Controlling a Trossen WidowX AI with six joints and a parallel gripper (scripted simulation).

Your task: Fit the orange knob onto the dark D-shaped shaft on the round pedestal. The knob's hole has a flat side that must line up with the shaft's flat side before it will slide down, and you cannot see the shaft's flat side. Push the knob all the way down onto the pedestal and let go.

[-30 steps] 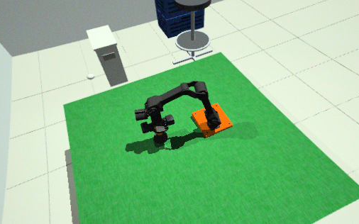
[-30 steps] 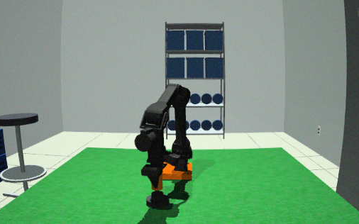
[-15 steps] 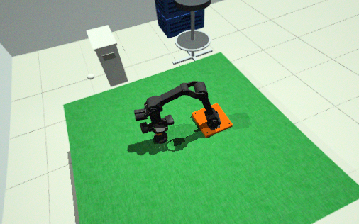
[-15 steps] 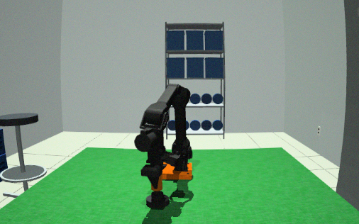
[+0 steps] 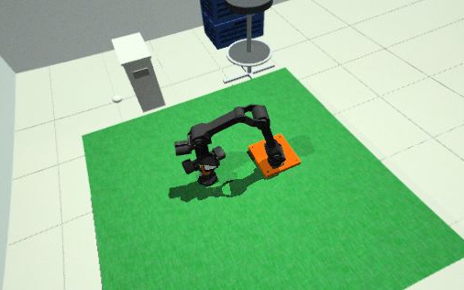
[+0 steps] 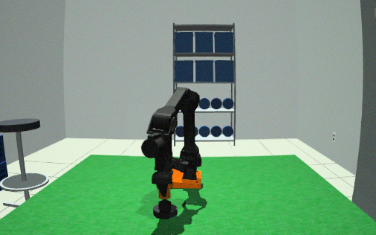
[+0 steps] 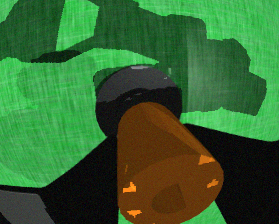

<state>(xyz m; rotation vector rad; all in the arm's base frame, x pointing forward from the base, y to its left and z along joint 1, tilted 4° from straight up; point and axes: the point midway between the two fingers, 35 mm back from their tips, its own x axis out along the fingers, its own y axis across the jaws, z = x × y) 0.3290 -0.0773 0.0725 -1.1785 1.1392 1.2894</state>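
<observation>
Now: gripper tip 20 mm below the orange knob. The rest, counted from my gripper tip: dark round pedestal 40 mm below.
</observation>
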